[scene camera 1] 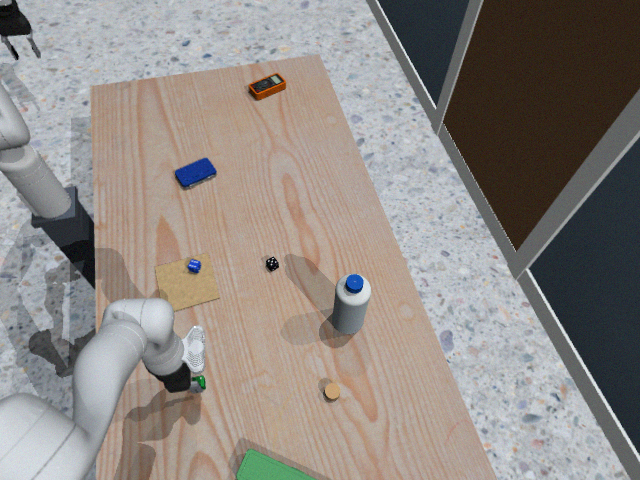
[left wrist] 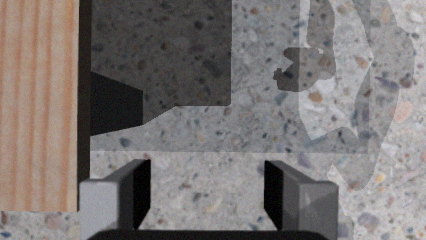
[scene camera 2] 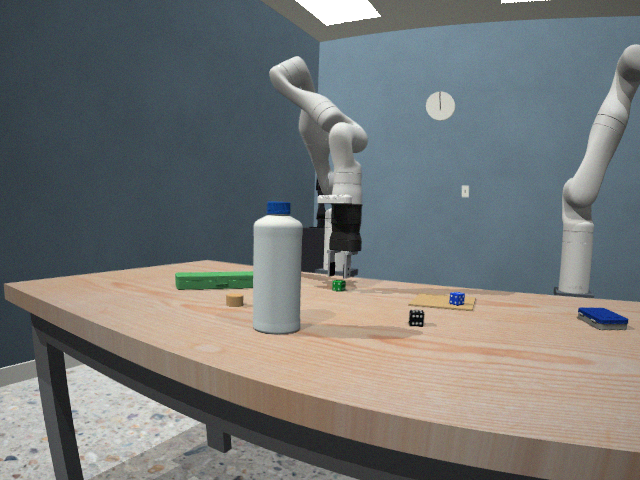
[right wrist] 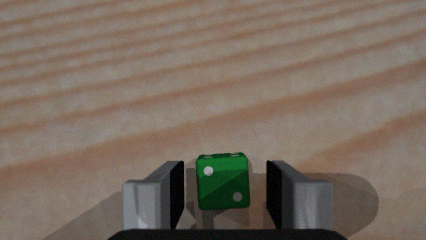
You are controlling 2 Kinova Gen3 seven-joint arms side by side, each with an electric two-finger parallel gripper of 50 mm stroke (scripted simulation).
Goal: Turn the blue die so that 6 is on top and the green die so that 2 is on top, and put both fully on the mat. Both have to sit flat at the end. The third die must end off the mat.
Scene:
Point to a tan mat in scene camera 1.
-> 183, 289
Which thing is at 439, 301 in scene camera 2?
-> A tan mat.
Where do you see a green die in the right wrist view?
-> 222, 179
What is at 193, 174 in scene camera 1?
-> A blue box.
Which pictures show the white bottle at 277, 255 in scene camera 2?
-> Scene camera 1 and scene camera 2 only.

